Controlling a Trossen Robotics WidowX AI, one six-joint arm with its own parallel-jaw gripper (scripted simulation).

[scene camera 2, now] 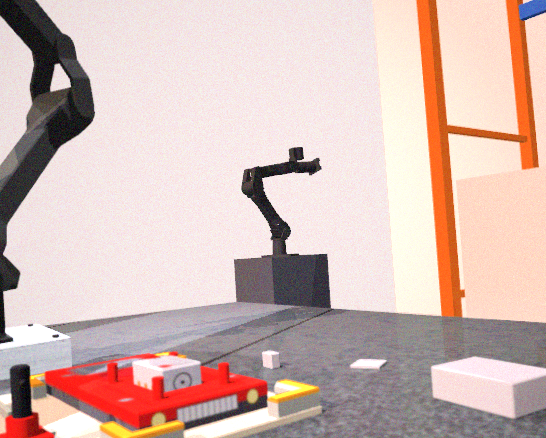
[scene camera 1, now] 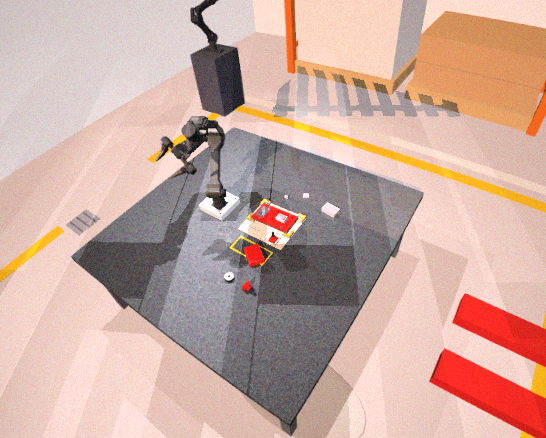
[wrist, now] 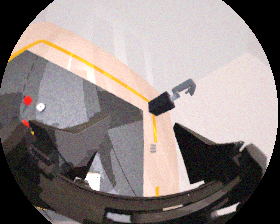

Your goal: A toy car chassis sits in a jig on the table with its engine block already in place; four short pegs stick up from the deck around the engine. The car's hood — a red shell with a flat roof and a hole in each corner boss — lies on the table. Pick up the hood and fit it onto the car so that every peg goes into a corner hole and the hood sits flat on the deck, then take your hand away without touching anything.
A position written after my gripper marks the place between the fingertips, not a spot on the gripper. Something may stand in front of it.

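Note:
In scene camera 1 I see my gripper (scene camera 1: 163,169), open and holding nothing. Scene camera 2 gives me an engine block (scene camera 2: 178,372). The wrist view has my gripper (wrist: 143,122) in it as well, but the engine block is out of frame in the wrist view.

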